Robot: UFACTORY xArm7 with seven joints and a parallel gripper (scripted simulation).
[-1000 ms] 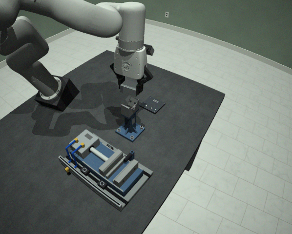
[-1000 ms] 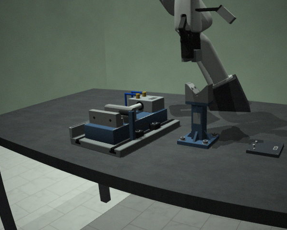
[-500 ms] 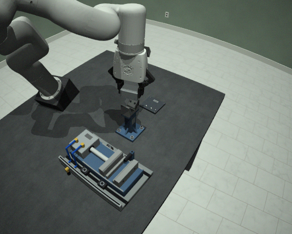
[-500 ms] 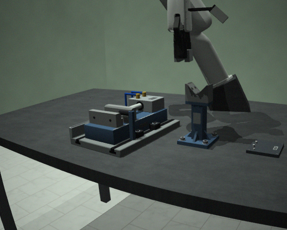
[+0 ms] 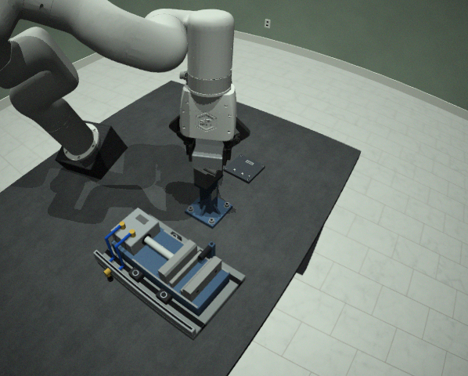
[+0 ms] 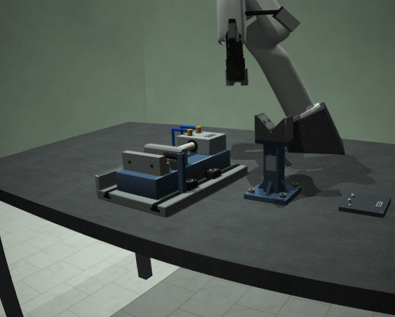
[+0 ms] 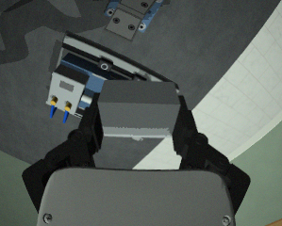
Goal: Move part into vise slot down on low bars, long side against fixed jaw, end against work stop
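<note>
Now: the fixed jaw 17 cm to the right of my hand, 17 cm below it and 7 cm ahead of it. Also, from my hand: work stop 16 cm below, 12 cm to the right, 5 cm ahead; part 2 cm below; blue stand 19 cm below, 6 cm to the left, 3 cm behind.
</note>
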